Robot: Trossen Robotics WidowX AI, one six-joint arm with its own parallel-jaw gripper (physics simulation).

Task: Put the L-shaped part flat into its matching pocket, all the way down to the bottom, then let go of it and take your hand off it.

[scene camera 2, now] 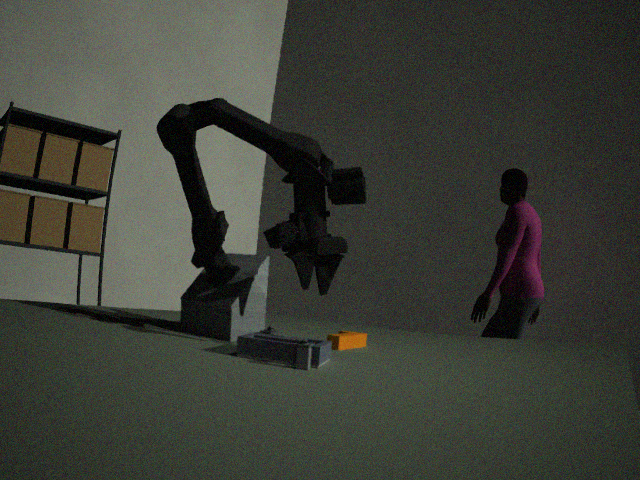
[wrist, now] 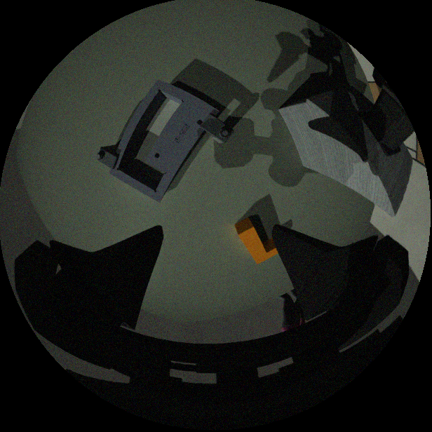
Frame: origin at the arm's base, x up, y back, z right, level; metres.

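Seen in the pictures: gripper, fingertip midpoint: (scene camera 2: 314,292); arm's base, origin of the base link: (scene camera 2: 222,275).
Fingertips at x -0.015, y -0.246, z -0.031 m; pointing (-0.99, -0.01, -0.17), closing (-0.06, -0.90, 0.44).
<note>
Offsets run from my fingertips to a thing's middle.
The orange L-shaped part @(dx -0.103, dy +0.042, dz -0.144 m) (scene camera 2: 348,341) (wrist: 254,244) lies on the table beside the grey-blue fixture; in the wrist view it shows near the right fingertip, which covers its right end. The fixture @(dx -0.094, dy -0.030, dz +0.093 m) (scene camera 2: 271,350) (wrist: 187,132) has an open pocket in its top, seen at the upper left of the wrist view, and small lugs on two sides. My gripper (scene camera 2: 313,291) (wrist: 218,231) is open and empty. It hangs point-down well above the table, over the area of the fixture and the part.
The arm's grey wedge-shaped base (scene camera 2: 248,304) (wrist: 330,145) stands behind the fixture. A person in a pink top (scene camera 2: 523,248) stands at the right beyond the table. A shelf unit (scene camera 2: 105,227) with boxes stands at the far left. Dark arm shadows fall on the table.
</note>
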